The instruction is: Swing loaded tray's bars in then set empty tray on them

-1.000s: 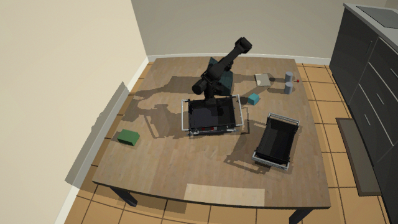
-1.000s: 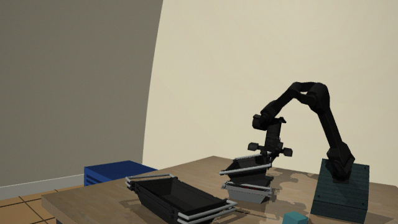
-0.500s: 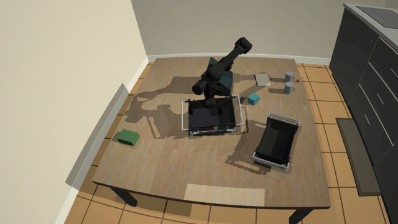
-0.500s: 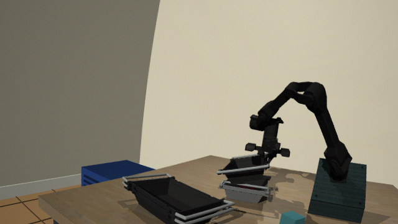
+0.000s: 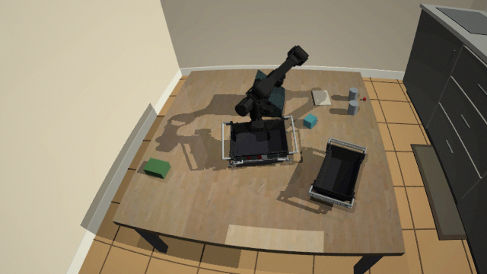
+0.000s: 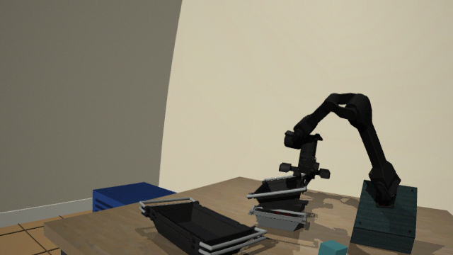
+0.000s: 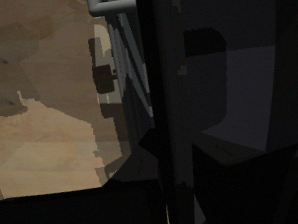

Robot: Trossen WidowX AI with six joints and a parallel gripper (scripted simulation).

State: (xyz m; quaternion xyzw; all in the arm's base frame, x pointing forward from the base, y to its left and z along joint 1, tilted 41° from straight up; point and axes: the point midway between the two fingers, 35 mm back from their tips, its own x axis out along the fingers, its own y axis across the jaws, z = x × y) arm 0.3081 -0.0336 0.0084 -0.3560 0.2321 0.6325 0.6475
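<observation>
My gripper tip is 7 cm short of the black tray, 1 cm to the right of it and 1 cm below it. Also, from my gripper tip: green block (19 cm ahead, 51 cm to the right, 9 cm below); teal cube (16 cm behind, 26 cm to the left, 9 cm below); beige pad (41 cm behind, 35 cm to the left, 11 cm below).
</observation>
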